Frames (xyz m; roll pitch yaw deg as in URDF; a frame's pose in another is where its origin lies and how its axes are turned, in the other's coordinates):
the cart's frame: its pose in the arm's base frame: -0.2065 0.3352 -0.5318 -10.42 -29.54 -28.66
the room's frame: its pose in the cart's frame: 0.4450 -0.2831 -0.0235 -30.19 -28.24 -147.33
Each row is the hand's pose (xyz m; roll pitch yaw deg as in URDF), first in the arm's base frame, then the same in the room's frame.
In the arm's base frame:
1: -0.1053 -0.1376 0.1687 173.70 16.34 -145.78
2: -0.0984 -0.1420 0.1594 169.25 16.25 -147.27
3: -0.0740 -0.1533 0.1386 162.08 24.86 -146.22
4: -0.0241 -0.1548 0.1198 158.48 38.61 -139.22
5: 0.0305 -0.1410 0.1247 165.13 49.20 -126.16
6: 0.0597 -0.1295 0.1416 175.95 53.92 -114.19
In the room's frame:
1: 0.1370 0.0041 0.4473 -176.67 16.86 43.39
2: 0.1287 0.0087 0.4394 178.86 17.01 41.90
3: 0.1010 0.0193 0.4227 172.28 25.33 44.53
4: 0.0494 0.0171 0.4094 170.19 37.71 54.44
5: -0.0025 -0.0035 0.4180 178.05 46.05 69.82
6: -0.0282 -0.0202 0.4362 -171.45 49.01 82.11

